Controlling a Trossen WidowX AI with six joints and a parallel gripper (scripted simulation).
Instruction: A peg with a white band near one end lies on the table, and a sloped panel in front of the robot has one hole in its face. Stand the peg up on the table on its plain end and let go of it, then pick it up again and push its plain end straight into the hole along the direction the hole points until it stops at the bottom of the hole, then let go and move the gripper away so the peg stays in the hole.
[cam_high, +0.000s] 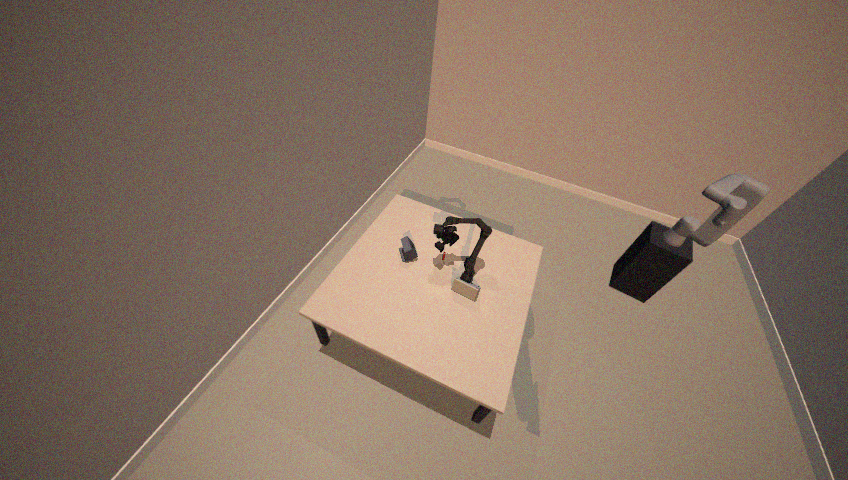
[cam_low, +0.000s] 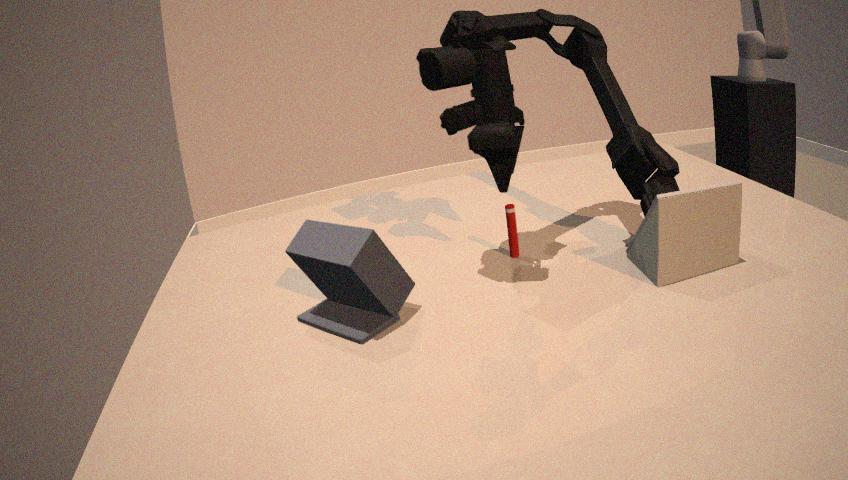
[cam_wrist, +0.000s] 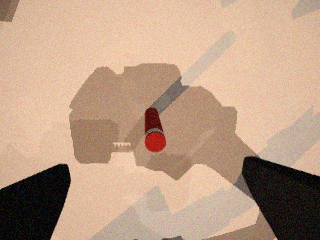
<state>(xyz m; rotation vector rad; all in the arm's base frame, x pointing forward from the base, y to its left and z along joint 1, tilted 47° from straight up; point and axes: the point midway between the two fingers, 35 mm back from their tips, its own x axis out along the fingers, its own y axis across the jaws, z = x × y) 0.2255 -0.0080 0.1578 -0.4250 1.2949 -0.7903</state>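
Now: the red peg 60 mm below my gripper tip. Round my gripper tip: grey sloped panel (230 mm ahead, 110 mm to the left, 50 mm below); panel foot plate (250 mm ahead, 130 mm to the left, 110 mm below).
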